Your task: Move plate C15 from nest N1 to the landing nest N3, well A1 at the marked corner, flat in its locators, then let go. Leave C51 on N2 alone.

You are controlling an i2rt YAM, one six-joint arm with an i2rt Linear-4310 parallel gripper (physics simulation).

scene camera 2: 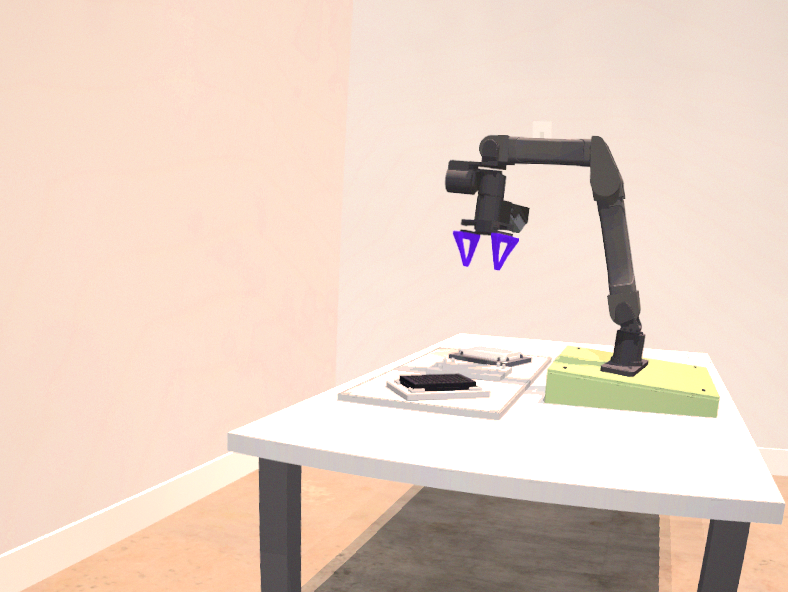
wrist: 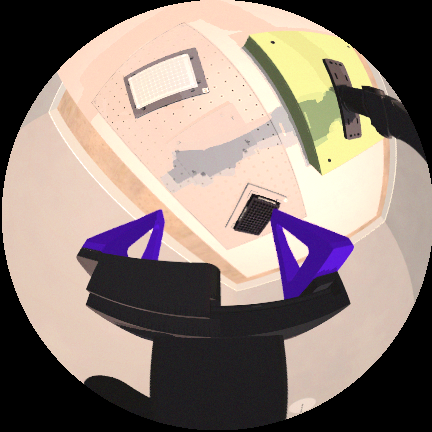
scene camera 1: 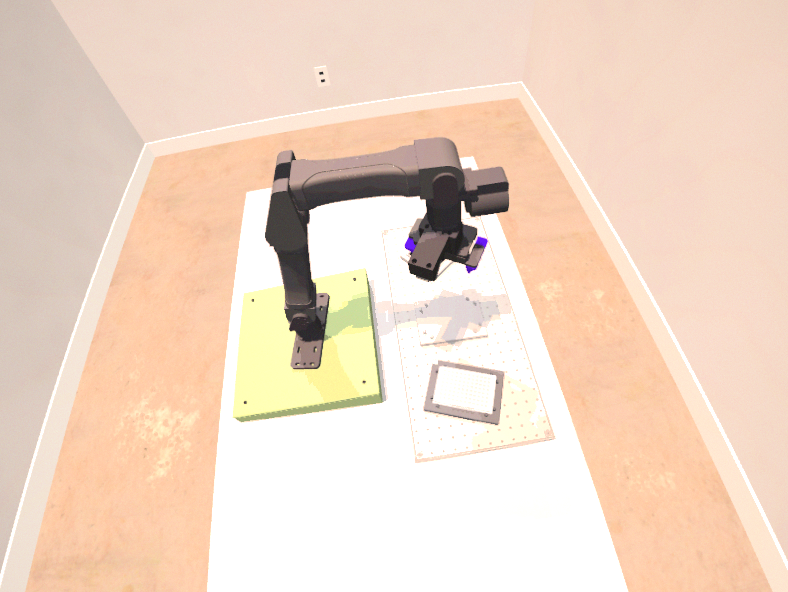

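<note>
My gripper [scene camera 1: 444,251] [scene camera 2: 482,266] [wrist: 217,214] is open and empty, high above the board, with its blue fingers pointing down. In scene camera 1 it covers the black plate's place. A black plate [scene camera 2: 438,381] [wrist: 256,215] sits in a white nest [scene camera 2: 445,394] [wrist: 245,192] at one end. A white plate [scene camera 1: 466,388] [scene camera 2: 489,354] [wrist: 162,81] sits in a dark grey nest [scene camera 1: 455,412] [wrist: 200,70] at the other end. The plateless middle nest [scene camera 1: 453,339] [scene camera 2: 474,372], the landing nest N3, lies between them, partly in the arm's shadow. I cannot read which plate is C15 or C51, nor the marked corner.
The nests stand on a perforated board [scene camera 1: 439,451] [scene camera 2: 420,409] on the white table [scene camera 1: 305,497] [scene camera 2: 573,455]. The arm's base is bolted to a yellow-green block [scene camera 1: 305,398] [scene camera 2: 630,398] [wrist: 300,60] beside the board. The arm reaches over from it.
</note>
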